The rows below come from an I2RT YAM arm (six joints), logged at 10 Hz.
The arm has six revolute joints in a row. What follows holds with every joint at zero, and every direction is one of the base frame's.
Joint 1 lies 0.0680 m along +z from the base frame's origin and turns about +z.
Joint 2 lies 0.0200 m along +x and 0.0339 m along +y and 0.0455 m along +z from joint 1 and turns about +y.
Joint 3 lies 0.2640 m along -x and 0.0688 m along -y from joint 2 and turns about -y.
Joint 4 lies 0.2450 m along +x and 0.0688 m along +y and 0.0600 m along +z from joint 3 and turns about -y.
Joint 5 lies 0.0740 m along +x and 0.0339 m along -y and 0.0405 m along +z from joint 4 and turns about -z.
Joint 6 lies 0.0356 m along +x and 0.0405 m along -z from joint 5 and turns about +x.
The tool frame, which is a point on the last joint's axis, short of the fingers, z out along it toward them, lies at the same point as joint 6; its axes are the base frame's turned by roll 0.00, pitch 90.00 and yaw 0.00 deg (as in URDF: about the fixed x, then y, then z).
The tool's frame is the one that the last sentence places.
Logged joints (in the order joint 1, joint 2, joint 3, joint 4, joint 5, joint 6), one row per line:
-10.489, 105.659, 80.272, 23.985, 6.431, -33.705
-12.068, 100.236, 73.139, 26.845, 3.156, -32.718
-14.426, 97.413, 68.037, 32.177, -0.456, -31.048
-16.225, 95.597, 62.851, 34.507, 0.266, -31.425
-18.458, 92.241, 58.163, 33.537, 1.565, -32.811
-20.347, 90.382, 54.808, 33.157, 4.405, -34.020
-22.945, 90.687, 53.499, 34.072, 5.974, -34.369
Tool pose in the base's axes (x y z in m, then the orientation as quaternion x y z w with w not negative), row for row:
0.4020, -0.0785, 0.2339, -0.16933, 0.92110, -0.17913, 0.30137
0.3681, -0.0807, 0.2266, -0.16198, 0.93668, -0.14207, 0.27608
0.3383, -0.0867, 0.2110, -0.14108, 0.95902, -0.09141, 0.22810
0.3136, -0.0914, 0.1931, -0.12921, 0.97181, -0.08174, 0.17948
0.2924, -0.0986, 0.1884, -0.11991, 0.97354, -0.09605, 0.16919
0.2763, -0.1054, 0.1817, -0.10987, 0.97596, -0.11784, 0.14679
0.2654, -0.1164, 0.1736, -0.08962, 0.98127, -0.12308, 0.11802
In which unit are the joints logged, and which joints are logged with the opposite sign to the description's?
The joints are logged in degrees. Opposite sign: joint 4.
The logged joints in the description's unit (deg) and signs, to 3 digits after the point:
-10.489, 105.659, 80.272, -23.985, 6.431, -33.705
-12.068, 100.236, 73.139, -26.845, 3.156, -32.718
-14.426, 97.413, 68.037, -32.177, -0.456, -31.048
-16.225, 95.597, 62.851, -34.507, 0.266, -31.425
-18.458, 92.241, 58.163, -33.537, 1.565, -32.811
-20.347, 90.382, 54.808, -33.157, 4.405, -34.020
-22.945, 90.687, 53.499, -34.072, 5.974, -34.369

